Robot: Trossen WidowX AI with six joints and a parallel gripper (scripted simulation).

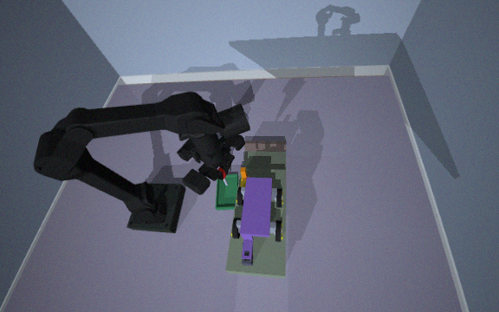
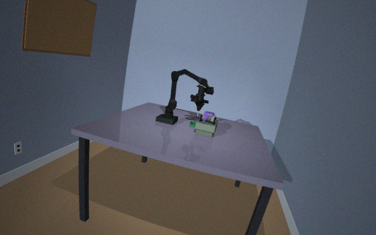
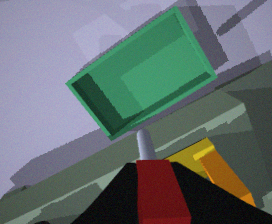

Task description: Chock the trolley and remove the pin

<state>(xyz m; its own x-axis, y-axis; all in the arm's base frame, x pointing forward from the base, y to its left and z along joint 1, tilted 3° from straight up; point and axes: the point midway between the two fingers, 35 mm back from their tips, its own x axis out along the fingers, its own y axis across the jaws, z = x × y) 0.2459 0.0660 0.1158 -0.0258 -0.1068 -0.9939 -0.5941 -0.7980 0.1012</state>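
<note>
The red-headed stop pin is right at my gripper tip. From my gripper tip the other things lie so: purple trolley (90 mm ahead, 100 mm to the right, 20 mm below); then green tray (10 mm behind, 140 mm below); then pale green ramp (90 mm ahead, 100 mm to the right, 90 mm below).
</note>
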